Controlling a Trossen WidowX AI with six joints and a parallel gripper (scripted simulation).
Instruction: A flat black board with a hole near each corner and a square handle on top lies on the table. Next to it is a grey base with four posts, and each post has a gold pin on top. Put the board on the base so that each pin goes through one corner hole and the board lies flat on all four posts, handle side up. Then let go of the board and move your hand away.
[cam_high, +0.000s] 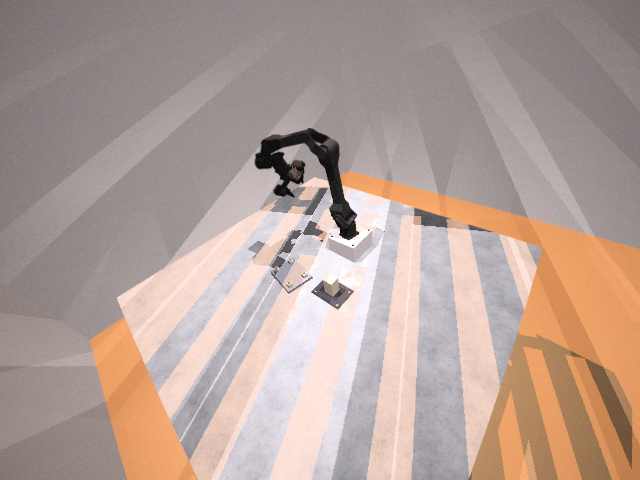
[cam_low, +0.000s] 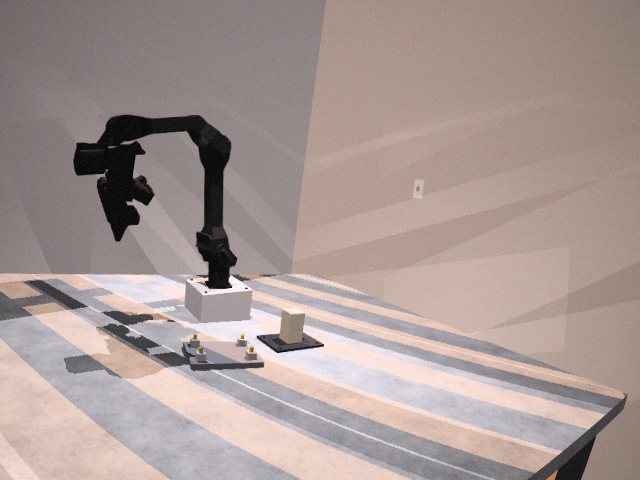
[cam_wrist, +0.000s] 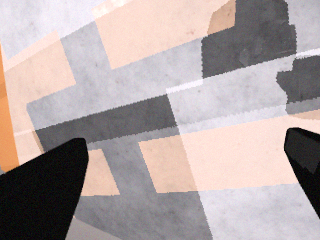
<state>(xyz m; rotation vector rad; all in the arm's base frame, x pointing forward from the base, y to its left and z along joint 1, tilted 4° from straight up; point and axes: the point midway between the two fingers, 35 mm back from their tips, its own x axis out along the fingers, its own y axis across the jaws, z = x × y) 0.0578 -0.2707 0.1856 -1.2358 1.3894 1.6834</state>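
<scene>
My gripper tip is now 42 cm to the right of the black board, 19 cm above it and 17 cm short of it. The rest, counted from my gripper tip: grey base: 24 cm ahead, 23 cm to the left, 21 cm below.
</scene>
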